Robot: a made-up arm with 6 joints.
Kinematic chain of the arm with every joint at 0, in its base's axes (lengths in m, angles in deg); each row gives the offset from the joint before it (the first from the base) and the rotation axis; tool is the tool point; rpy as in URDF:
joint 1: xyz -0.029 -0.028 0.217 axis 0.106 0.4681 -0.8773
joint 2: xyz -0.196 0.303 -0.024 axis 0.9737 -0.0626 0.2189
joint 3: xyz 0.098 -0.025 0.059 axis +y
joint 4: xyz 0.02 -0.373 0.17 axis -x
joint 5: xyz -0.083 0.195 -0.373 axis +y
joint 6: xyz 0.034 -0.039 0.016 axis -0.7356 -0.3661 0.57
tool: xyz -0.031 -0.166 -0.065 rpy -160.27 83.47 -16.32
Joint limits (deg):
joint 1: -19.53..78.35
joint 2: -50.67..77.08
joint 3: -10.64..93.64
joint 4: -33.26..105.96
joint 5: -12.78..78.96
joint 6: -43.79..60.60
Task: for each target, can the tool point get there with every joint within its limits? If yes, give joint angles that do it. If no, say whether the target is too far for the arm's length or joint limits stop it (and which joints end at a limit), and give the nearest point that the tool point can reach.
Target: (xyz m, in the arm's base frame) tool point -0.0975 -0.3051 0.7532
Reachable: yes | joints 36.17 -33.58 35.27 83.42 29.88 38.13
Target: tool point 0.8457 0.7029 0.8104
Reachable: no: joint limits stop it (at a limit: joint 1, joint 2, joint 3, joint 6) | nearest point 0.3243 0.2738 0.5863 | short by 0.711 m
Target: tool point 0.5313 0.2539 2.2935
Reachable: no: too far | nearest point 0.1230 -0.0532 1.0917 | short by 1.306 m
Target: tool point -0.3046 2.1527 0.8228
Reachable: no: too far | nearest point -0.1152 0.4381 0.5127 | short by 1.753 m
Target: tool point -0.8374 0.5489 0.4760
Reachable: no: joint limits stop it (at a limit: joint 2, joint 3, joint 6) | nearest point -0.4911 0.2490 0.4470 | short by 0.459 m
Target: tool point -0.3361 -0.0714 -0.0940
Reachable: yes | joints 10.37 29.92 41.52 11.70 7.50 -6.67
